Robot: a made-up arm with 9 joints. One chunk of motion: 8 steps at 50 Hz.
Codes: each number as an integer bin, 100 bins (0 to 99) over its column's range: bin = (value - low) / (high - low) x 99, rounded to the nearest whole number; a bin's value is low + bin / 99 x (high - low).
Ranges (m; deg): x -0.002..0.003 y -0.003..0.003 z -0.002..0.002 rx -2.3..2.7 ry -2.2..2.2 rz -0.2..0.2
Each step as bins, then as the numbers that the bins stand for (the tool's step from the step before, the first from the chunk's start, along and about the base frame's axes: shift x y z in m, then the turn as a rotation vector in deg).
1 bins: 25 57 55 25 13 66
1 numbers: -0.00074 0.00045 0.00022 -1.037 -1.622 0.067
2 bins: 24 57 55 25 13 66
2 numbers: -0.00079 0.00045 0.00022 -1.037 -1.622 0.067
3 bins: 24 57 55 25 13 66
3 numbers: -0.00079 0.00045 0.00022 -1.037 -1.622 0.067
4 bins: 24 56 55 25 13 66
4 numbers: -0.00079 0.00039 0.00022 -1.037 -1.622 0.067
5 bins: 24 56 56 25 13 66
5 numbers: -0.00079 0.00039 0.00026 -1.037 -1.622 0.067
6 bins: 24 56 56 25 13 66
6 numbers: -0.00079 0.00039 0.00026 -1.037 -1.622 0.067
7 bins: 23 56 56 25 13 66
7 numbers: -0.00084 0.00039 0.00026 -1.037 -1.622 0.067
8 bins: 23 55 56 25 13 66
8 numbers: -0.00084 0.00033 0.00026 -1.037 -1.622 0.067
